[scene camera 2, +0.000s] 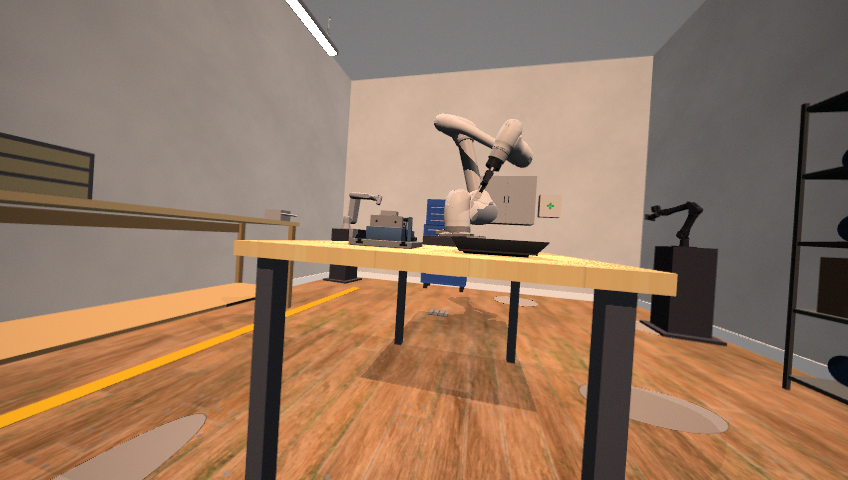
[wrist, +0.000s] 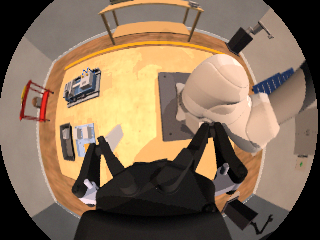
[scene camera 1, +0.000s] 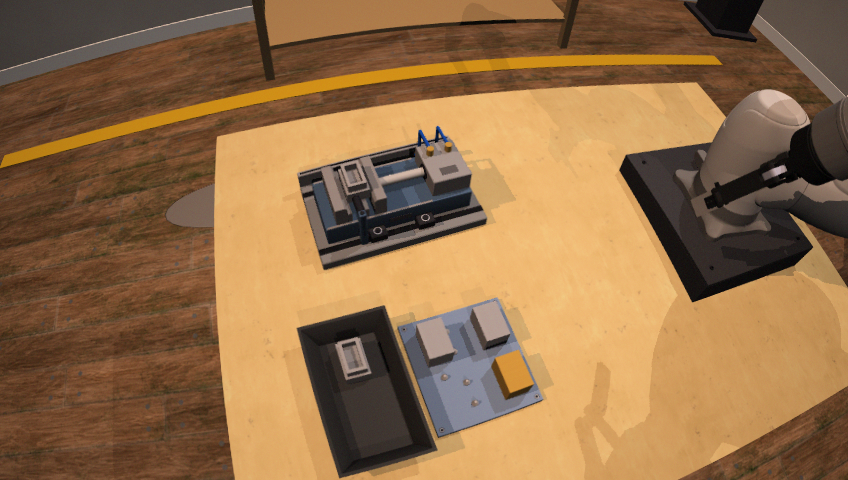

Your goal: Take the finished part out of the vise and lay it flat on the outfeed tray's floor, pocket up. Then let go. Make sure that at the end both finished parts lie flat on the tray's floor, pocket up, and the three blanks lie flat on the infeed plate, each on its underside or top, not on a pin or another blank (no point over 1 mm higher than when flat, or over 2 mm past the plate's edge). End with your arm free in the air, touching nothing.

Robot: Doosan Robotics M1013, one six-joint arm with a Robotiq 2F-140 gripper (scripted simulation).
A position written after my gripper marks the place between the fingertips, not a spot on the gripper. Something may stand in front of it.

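Note:
My gripper (scene camera 1: 726, 195) is visible, together with a blue-grey fixture plate (scene camera 1: 448, 402) and an orange block (scene camera 1: 512, 375). The wrist view shows the gripper (wrist: 153, 124) too.

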